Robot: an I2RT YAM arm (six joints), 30 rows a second.
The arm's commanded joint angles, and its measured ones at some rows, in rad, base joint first. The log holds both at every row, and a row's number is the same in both.
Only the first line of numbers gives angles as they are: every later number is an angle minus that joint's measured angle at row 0.
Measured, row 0: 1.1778, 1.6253, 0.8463, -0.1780, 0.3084, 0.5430
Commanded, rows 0 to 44: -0.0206, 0.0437, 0.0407, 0.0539, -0.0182, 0.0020; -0.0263, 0.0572, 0.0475, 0.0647, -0.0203, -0.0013; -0.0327, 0.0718, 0.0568, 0.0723, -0.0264, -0.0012; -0.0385, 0.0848, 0.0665, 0.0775, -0.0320, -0.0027; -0.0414, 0.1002, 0.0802, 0.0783, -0.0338, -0.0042; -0.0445, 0.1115, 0.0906, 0.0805, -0.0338, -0.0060; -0.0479, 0.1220, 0.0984, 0.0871, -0.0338, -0.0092; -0.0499, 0.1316, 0.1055, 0.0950, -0.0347, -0.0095; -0.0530, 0.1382, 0.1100, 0.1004, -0.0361, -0.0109; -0.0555, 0.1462, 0.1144, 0.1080, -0.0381, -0.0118; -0.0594, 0.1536, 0.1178, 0.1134, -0.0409, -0.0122; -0.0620, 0.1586, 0.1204, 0.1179, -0.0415, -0.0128; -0.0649, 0.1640, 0.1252, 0.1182, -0.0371, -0.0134; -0.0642, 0.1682, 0.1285, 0.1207, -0.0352, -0.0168; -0.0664, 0.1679, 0.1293, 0.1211, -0.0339, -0.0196; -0.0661, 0.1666, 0.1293, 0.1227, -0.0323, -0.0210; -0.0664, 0.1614, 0.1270, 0.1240, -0.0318, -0.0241; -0.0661, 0.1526, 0.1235, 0.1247, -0.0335, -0.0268; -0.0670, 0.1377, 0.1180, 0.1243, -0.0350, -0.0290; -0.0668, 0.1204, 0.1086, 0.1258, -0.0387, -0.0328; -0.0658, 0.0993, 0.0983, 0.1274, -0.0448, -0.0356; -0.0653, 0.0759, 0.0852, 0.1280, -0.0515, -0.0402; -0.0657, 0.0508, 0.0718, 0.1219, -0.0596, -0.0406; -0.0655, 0.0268, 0.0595, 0.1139, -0.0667, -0.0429; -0.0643, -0.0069, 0.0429, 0.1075, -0.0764, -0.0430; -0.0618, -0.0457, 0.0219, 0.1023, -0.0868, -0.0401; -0.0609, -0.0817, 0.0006, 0.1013, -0.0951, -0.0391; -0.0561, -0.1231, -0.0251, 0.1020, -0.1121, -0.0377; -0.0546, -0.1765, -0.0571, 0.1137, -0.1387, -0.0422; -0.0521, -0.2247, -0.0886, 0.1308, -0.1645, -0.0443; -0.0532, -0.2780, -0.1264, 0.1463, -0.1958, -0.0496; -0.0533, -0.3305, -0.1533, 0.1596, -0.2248, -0.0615; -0.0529, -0.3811, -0.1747, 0.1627, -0.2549, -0.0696; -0.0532, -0.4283, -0.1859, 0.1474, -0.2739, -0.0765; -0.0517, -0.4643, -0.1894, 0.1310, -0.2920, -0.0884; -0.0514, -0.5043, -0.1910, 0.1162, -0.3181, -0.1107; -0.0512, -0.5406, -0.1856, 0.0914, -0.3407, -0.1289; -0.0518, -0.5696, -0.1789, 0.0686, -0.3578, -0.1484; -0.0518, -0.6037, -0.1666, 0.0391, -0.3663, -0.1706; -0.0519, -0.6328, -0.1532, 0.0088, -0.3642, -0.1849; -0.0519, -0.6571, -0.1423, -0.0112, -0.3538, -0.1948; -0.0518, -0.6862, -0.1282, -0.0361, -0.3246, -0.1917; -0.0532, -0.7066, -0.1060, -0.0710, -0.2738, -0.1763; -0.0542, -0.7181, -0.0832, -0.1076, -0.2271, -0.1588; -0.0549, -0.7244, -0.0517, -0.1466, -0.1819, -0.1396
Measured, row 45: -0.0507, -0.6901, -0.1221, -0.0610, -0.2807, -0.1445
